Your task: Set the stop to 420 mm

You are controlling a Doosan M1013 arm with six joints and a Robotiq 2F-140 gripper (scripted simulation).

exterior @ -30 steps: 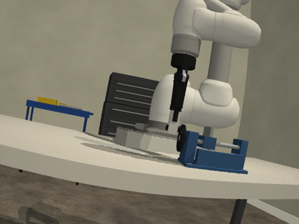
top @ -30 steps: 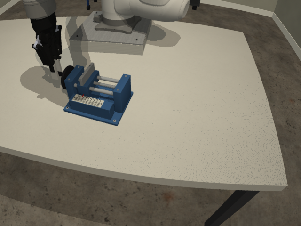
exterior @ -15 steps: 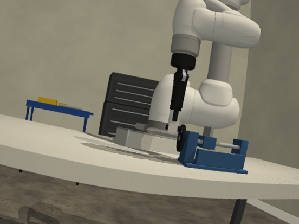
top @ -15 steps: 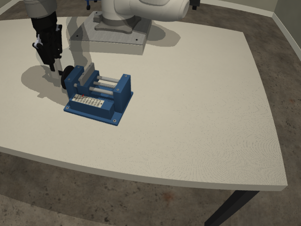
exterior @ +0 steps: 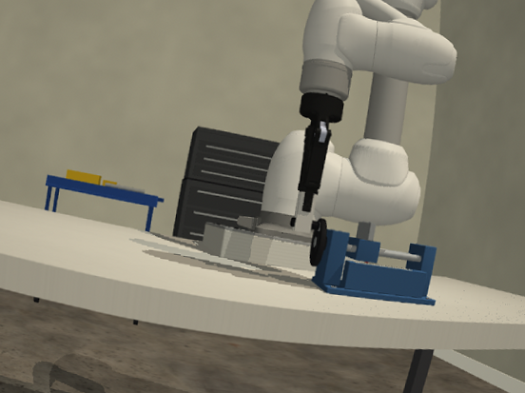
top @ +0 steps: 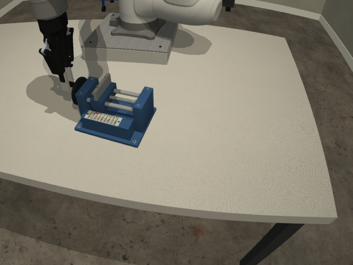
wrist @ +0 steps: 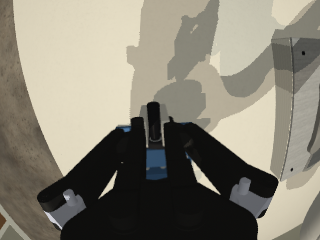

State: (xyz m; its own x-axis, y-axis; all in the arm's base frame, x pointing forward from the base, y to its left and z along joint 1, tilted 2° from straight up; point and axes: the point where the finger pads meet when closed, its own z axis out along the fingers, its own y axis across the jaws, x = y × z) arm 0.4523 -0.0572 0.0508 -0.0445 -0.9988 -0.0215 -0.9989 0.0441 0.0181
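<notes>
My hand is 120 mm to the right of the stop block, 30 mm above it and 10 mm short of it. From my hand the other things lie so: black handwheel (30 mm below, 20 mm to the left).
</notes>
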